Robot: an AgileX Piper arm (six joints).
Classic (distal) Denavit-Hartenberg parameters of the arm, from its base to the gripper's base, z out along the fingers. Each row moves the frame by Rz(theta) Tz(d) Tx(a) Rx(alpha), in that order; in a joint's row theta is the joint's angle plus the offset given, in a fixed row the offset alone. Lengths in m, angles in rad.
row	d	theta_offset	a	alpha
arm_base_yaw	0.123	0	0	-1.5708
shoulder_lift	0	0.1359	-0.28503	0
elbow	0	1.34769	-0.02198	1.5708
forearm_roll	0.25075	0	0	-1.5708
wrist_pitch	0	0	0	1.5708
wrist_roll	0.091	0	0	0
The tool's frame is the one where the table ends.
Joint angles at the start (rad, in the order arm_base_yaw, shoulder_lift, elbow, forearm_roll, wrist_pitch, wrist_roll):
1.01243, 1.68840, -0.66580, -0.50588, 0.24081, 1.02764
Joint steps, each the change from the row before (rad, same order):
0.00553, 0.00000, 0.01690, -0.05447, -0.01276, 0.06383
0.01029, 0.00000, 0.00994, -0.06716, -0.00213, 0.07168
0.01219, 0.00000, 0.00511, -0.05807, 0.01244, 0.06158
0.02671, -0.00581, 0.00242, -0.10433, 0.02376, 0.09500
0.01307, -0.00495, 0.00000, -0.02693, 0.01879, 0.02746
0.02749, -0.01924, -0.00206, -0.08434, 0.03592, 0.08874
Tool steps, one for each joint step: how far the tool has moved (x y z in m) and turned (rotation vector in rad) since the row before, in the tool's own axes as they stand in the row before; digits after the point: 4 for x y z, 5 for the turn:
0.0040, -0.0010, 0.0011, 0.00141, -0.00221, 0.00385
0.0029, 0.0004, 0.0004, 0.00544, -0.00494, -0.00431
0.0023, 0.0005, 0.0000, 0.01406, -0.00226, -0.00667
0.0019, 0.0032, -0.0022, 0.01714, -0.01834, -0.02959
0.0008, 0.0013, -0.0018, 0.01169, -0.00594, -0.00925
-0.0010, 0.0033, -0.0061, 0.01623, -0.03446, -0.01154

